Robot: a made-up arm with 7 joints. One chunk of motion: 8 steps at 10 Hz.
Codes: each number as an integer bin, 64 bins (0 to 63) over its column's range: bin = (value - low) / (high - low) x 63, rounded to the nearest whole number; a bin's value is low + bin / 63 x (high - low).
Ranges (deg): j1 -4..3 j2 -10..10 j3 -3..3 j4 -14..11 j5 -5..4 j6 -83..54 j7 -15..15
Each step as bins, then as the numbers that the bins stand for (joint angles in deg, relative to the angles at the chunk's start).
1 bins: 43 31 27 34 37 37 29
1 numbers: 0.78 -0.16 -0.43 -0.51 0.29 -2.54 -1.19
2 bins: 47 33 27 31 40 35 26
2 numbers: 1.22 0.48 -0.43 -1.70 0.71 -6.89 -2.62
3 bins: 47 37 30 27 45 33 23
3 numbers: 1.22 1.75 -0.14 -3.29 1.43 -11.24 -4.05
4 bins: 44 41 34 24 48 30 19
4 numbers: 0.89 3.02 0.24 -4.48 1.86 -17.76 -5.95
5 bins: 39 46 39 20 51 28 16
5 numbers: 0.33 4.60 0.71 -6.06 2.29 -22.11 -7.38
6 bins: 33 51 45 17 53 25 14
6 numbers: -0.33 6.19 1.29 -7.25 2.57 -28.63 -8.33
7 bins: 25 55 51 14 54 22 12
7 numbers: -1.22 7.46 1.86 -8.44 2.71 -35.16 -9.29
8 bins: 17 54 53 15 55 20 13
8 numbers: -2.11 7.14 2.05 -8.05 2.86 -39.51 -8.81
